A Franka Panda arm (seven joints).
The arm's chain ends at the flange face. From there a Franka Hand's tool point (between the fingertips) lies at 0.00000 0.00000 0.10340 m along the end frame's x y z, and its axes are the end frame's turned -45 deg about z.
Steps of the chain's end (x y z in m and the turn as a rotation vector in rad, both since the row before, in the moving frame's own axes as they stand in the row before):
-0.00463 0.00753 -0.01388 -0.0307 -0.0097 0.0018
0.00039 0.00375 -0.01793 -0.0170 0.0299 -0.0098
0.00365 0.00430 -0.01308 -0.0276 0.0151 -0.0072
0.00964 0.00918 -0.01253 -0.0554 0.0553 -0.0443
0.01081 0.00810 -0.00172 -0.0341 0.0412 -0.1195
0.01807 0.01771 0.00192 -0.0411 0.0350 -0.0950
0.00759 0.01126 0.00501 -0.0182 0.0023 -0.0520
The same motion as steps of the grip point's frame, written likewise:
-0.01155 0.00358 -0.01393 -0.0148 -0.0286 0.0018
-0.00142 0.00635 -0.01799 -0.0332 0.0091 -0.0098
-0.00136 0.00875 -0.01313 -0.0302 -0.0088 -0.0072
0.00050 0.02139 -0.01285 -0.0783 -0.0001 -0.0443
0.00276 0.01883 -0.00187 -0.0532 0.0050 -0.1195
0.00007 0.03087 0.00177 -0.0538 -0.0043 -0.0950
-0.00372 0.01486 0.00499 -0.0145 -0.0112 -0.0520

